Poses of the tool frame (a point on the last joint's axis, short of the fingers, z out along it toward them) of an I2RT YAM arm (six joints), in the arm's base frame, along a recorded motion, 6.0 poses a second.
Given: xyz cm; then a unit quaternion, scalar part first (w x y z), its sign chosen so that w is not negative.
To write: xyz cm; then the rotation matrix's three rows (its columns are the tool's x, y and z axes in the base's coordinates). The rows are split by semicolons. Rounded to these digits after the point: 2 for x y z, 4 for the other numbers.
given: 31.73, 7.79, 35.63, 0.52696, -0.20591, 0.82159, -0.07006
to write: 31.73, 7.79, 35.63; -0.3598, -0.2645, 0.8947; -0.4122, 0.9054, 0.1019; -0.8370, -0.3321, -0.4348
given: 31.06, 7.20, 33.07, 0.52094, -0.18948, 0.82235, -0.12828
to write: 31.06, 7.20, 33.07; -0.3854, -0.1780, 0.9054; -0.4453, 0.8953, -0.0136; -0.8082, -0.4084, -0.4243
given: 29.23, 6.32, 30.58, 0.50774, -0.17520, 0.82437, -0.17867
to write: 29.23, 6.32, 30.58; -0.4230, -0.1074, 0.8997; -0.4703, 0.8748, -0.1167; -0.7745, -0.4725, -0.4206
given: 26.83, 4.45, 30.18, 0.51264, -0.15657, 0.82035, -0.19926
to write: 26.83, 4.45, 30.18; -0.4254, -0.0526, 0.9035; -0.4612, 0.8716, -0.1664; -0.7787, -0.4875, -0.3950
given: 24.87, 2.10, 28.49, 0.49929, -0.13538, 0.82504, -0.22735
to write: 24.87, 2.10, 28.49; -0.4648, 0.0036, 0.8854; -0.4504, 0.8600, -0.2400; -0.7623, -0.5103, -0.3980
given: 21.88, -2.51, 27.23, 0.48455, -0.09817, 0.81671, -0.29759
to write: 21.88, -2.51, 27.23; -0.5111, 0.1280, 0.8499; -0.4487, 0.8036, -0.3910; -0.7330, -0.5812, -0.3533
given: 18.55, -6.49, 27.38, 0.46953, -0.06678, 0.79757, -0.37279
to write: 18.55, -6.49, 27.38; -0.5502, 0.2435, 0.7987; -0.4566, 0.7131, -0.5319; -0.6992, -0.6574, -0.2811
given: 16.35, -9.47, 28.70, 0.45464, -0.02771, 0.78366, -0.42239
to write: 16.35, -9.47, 28.70; -0.5851, 0.3406, 0.7360; -0.4275, 0.6416, -0.6368; -0.6892, -0.6872, -0.2298
